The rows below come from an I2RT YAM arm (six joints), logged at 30 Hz.
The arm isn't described. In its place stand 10 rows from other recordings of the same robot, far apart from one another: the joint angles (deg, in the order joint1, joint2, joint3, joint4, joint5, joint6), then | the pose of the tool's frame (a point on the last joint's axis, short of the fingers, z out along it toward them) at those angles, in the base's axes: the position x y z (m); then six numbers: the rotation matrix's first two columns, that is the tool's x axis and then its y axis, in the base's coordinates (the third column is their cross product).
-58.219, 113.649, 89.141, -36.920, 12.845, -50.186 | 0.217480 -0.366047 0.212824 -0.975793 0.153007 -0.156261 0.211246 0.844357 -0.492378
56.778, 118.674, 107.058, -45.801, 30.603, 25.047 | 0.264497 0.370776 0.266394 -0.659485 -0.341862 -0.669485 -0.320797 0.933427 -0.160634
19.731, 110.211, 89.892, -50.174, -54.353, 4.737 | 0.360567 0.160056 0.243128 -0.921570 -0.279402 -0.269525 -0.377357 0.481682 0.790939
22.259, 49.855, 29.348, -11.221, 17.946, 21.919 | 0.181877 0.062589 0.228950 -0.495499 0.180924 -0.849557 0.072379 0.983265 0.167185
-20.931, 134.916, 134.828, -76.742, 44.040, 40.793 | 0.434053 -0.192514 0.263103 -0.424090 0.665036 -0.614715 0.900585 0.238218 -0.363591
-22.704, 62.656, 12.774, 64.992, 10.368, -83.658 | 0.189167 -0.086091 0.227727 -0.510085 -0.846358 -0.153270 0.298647 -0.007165 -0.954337
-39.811, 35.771, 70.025, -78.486, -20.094, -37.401 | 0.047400 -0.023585 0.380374 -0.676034 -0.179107 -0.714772 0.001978 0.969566 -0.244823
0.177, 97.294, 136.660, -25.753, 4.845, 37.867 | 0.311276 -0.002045 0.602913 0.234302 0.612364 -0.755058 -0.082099 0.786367 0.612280
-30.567, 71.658, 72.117, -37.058, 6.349, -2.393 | 0.229829 -0.140314 0.360835 -0.537206 0.269090 -0.799375 0.559927 0.822558 -0.099395
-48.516, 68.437, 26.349, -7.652, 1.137, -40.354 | 0.142441 -0.162157 0.155704 -0.875699 0.013045 -0.482681 0.249935 0.867546 -0.429996
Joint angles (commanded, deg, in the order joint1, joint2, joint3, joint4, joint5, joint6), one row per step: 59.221, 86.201, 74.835, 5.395, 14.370, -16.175; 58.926, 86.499, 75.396, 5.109, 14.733, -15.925; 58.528, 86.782, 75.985, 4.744, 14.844, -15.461; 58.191, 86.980, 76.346, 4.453, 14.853, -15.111; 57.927, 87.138, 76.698, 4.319, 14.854, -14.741; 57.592, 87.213, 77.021, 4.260, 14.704, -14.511; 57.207, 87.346, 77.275, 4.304, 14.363, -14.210; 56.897, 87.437, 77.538, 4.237, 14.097, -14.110; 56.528, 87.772, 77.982, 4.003, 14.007, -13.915; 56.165, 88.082, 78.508, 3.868, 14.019, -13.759; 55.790, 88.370, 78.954, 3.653, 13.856, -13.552; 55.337, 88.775, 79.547, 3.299, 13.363, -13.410; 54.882, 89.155, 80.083, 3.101, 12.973, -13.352; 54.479, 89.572, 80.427, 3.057, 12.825, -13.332; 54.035, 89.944, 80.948, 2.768, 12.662, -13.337; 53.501, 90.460, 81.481, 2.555, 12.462, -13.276; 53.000, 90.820, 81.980, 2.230, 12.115, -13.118; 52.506, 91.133, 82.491, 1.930, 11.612, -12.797; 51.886, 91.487, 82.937, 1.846, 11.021, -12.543
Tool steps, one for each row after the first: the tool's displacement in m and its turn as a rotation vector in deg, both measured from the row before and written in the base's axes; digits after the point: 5 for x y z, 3 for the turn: 0.00241, -0.00003, 0.00121, 0.138, 0.154, -0.681; 0.00281, -0.00037, 0.00131, 0.276, 0.341, -0.555; 0.00225, -0.00046, 0.00053, 0.143, 0.306, -0.382; 0.00178, -0.00034, 0.00100, 0.319, 0.220, -0.303; 0.00189, -0.00085, 0.00146, 0.336, 0.068, -0.209; 0.00223, -0.00071, 0.00087, 0.378, 0.144, -0.075; 0.00174, -0.00067, 0.00097, 0.176, 0.033, -0.055; 0.00273, -0.00007, 0.00031, 0.043, 0.207, -0.298; 0.00269, -0.00021, 0.00115, 0.182, 0.059, -0.390; 0.00262, -0.00028, 0.00062, 0.115, 0.183, -0.233; 0.00319, -0.00004, 0.00055, -0.003, 0.230, 0.023; 0.00321, -0.00019, 0.00063, 0.032, 0.096, -0.073; 0.00318, 0.00006, -0.00052, -0.072, 0.094, -0.258; 0.00323, -0.00036, 0.00039, -0.107, 0.093, -0.281; 0.00411, -0.00018, -0.00031, -0.099, 0.174, -0.342; 0.00344, -0.00064, 0.00024, -0.007, 0.246, -0.174; 0.00320, -0.00075, 0.00064, 0.196, 0.317, -0.031; 0.00399, -0.00108, 0.00037, 0.240, 0.215, -0.062
